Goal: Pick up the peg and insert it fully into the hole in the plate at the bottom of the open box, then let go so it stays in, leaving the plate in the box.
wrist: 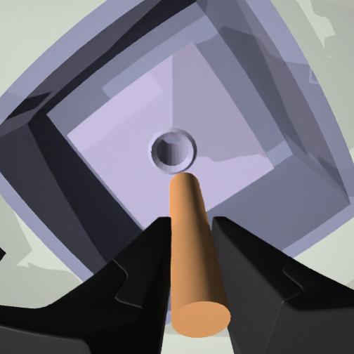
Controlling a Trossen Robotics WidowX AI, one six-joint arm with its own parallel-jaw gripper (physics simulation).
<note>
In view: my gripper [190, 229], a box [58, 195], a pale lilac plate [181, 96] and an orange peg [199, 308].
</note>
